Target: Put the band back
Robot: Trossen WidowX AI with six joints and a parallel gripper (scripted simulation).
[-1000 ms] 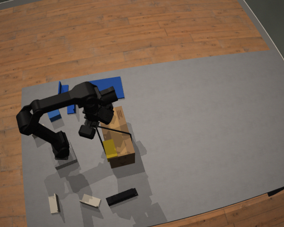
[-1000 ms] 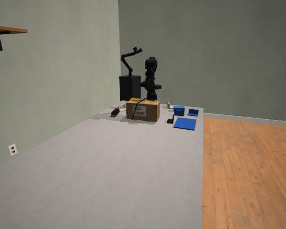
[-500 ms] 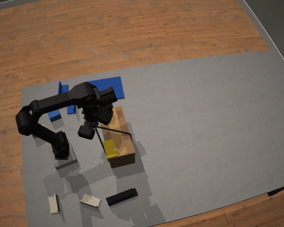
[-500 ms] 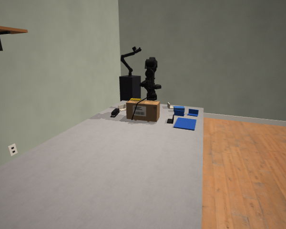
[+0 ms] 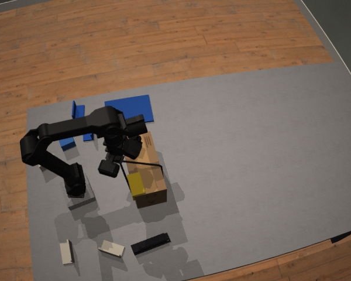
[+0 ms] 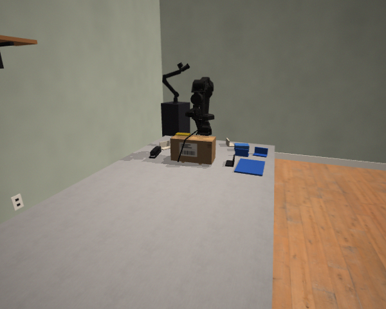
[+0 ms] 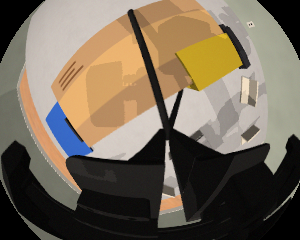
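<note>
The yellow corner guard is 8 cm to the right of my hand, 7 cm below it and 5 cm ahead of it. Round my hand: black bar: 25 cm to the right, 18 cm below, 11 cm ahead; black bracket: 21 cm to the left, 19 cm below, 1 cm ahead; brown carton: 12 cm below, 8 cm ahead, 1 cm to the left.
</note>
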